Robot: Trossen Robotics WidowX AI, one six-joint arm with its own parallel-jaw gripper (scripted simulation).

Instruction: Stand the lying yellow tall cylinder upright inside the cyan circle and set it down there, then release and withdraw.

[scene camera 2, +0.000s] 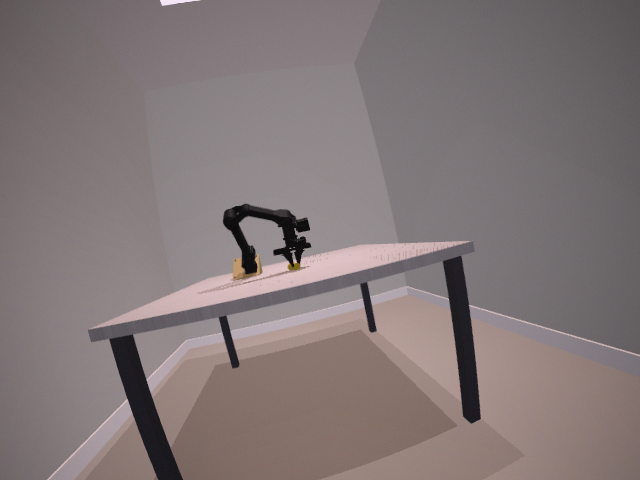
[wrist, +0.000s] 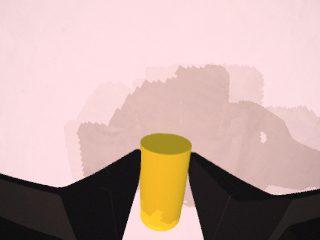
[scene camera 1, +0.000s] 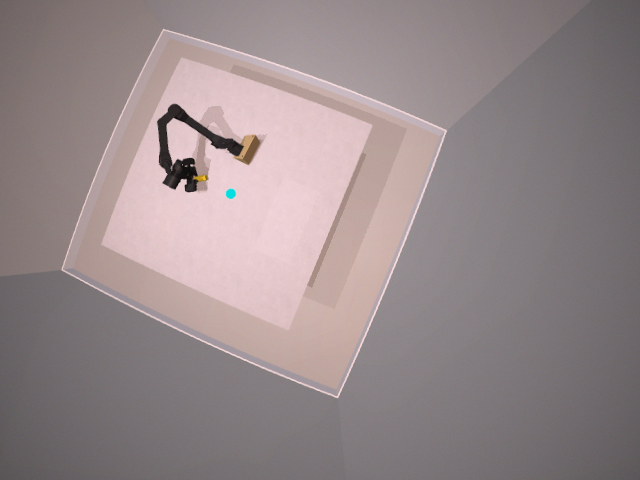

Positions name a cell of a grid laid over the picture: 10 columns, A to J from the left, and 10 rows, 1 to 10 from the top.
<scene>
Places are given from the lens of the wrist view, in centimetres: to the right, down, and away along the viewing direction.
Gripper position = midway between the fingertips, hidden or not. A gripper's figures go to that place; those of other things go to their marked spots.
gripper (wrist: F7): 0, 3, 10
yellow tall cylinder (wrist: F7): 0, 2, 8
</scene>
